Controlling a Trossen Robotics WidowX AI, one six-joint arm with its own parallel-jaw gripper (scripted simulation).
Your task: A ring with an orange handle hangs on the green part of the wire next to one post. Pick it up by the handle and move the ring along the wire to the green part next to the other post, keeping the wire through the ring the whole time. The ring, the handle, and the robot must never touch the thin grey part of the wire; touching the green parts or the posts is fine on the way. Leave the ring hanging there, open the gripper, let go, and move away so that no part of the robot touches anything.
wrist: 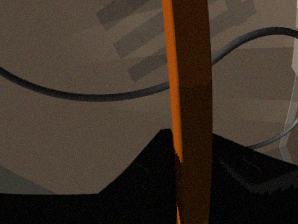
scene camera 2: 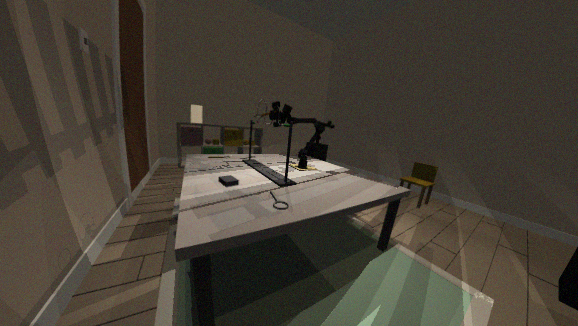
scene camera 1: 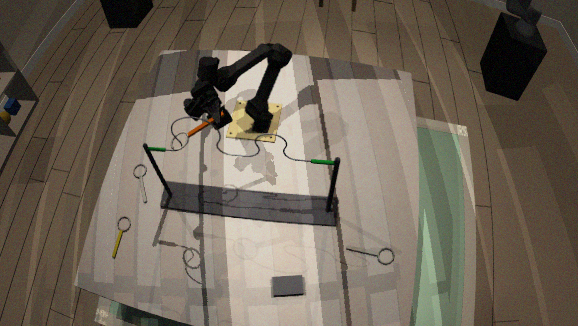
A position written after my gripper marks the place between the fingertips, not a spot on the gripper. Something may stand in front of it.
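Note:
An orange-handled ring is held in my gripper [scene camera 1: 219,124], and the wrist view shows me the gripper [wrist: 178,138] too.

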